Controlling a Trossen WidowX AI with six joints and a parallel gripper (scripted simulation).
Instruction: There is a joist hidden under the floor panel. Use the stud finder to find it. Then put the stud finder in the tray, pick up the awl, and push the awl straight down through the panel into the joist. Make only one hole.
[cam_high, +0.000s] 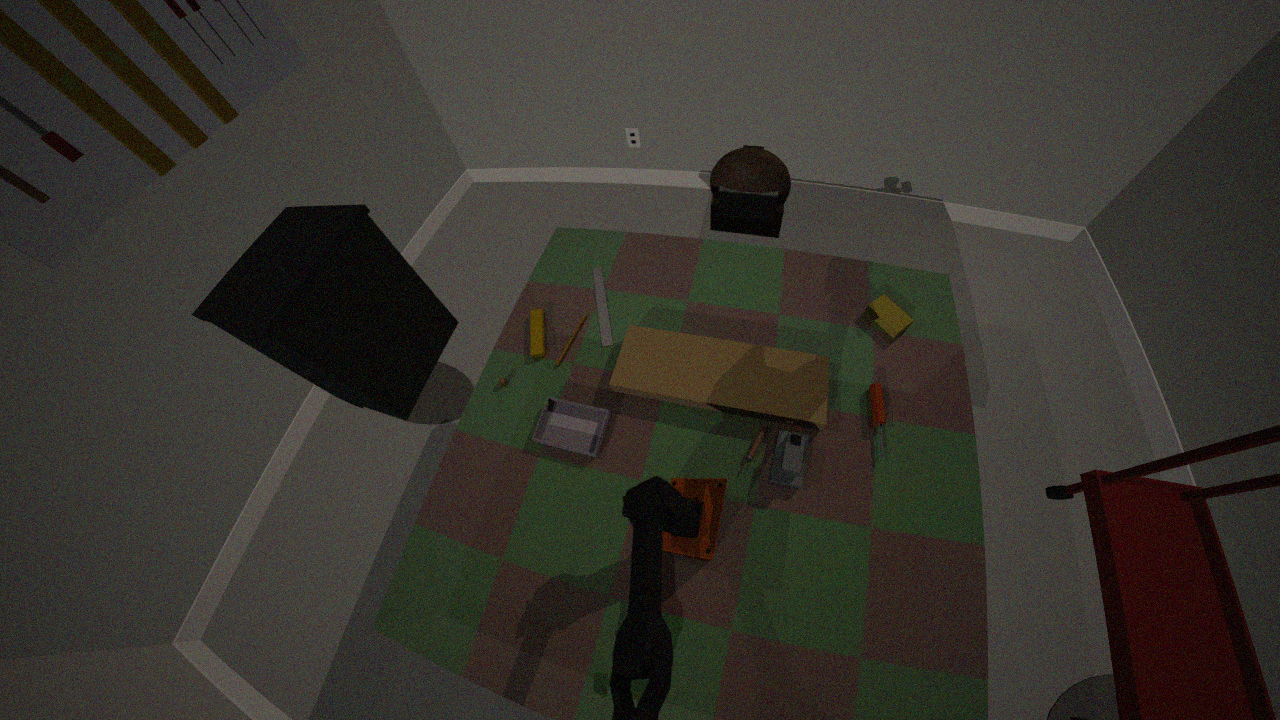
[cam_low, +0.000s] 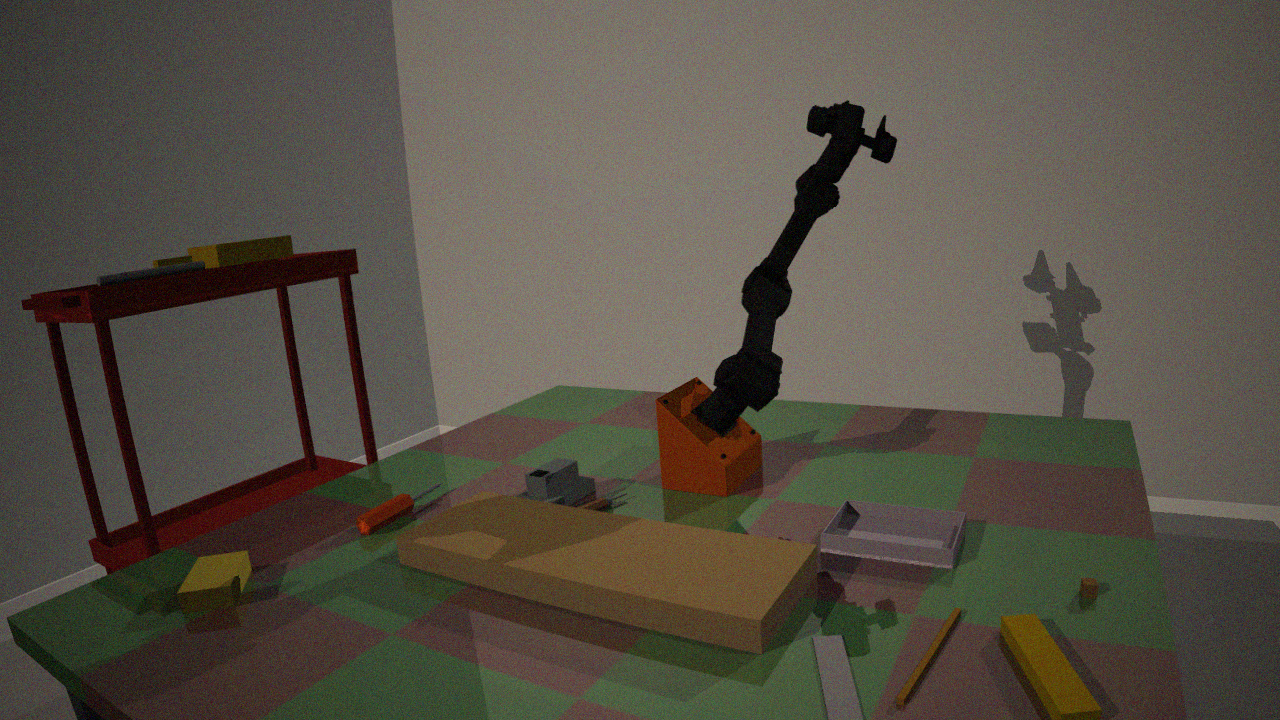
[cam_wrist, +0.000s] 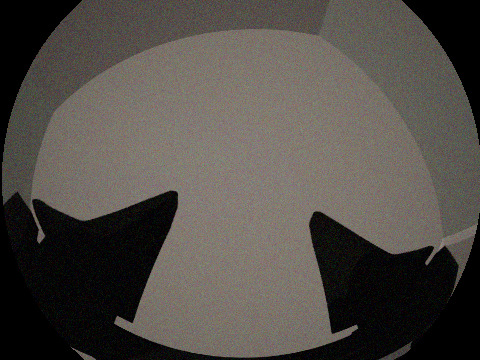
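Now: the grey stud finder 750 mm ahead of my gripper tip, 360 mm to the right of it and 560 mm below it. The rest, counted from my gripper tip: wooden-handled awl: 740 mm ahead, 280 mm to the right, 600 mm below; then orange-handled screwdriver: 830 mm ahead, 570 mm to the right, 590 mm below; then grey tray: 740 mm ahead, 160 mm to the left, 590 mm below.
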